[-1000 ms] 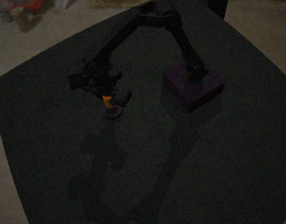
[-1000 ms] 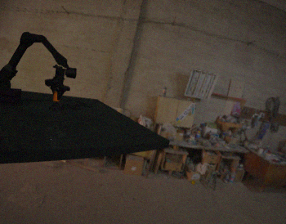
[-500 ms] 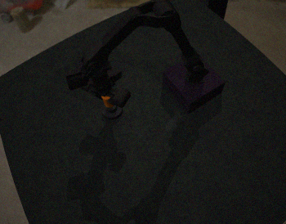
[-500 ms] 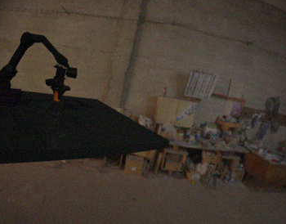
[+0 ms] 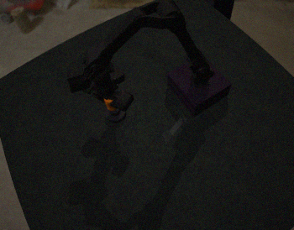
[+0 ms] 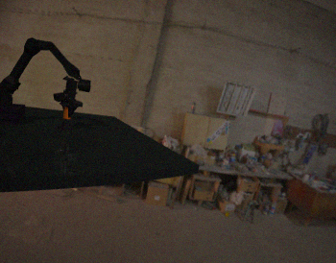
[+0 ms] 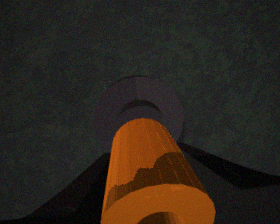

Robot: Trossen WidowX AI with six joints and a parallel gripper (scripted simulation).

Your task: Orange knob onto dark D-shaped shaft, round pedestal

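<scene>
The orange knob lies 20 mm above my gripper tip. Also, from my gripper tip: dark shaft 40 mm below.
</scene>
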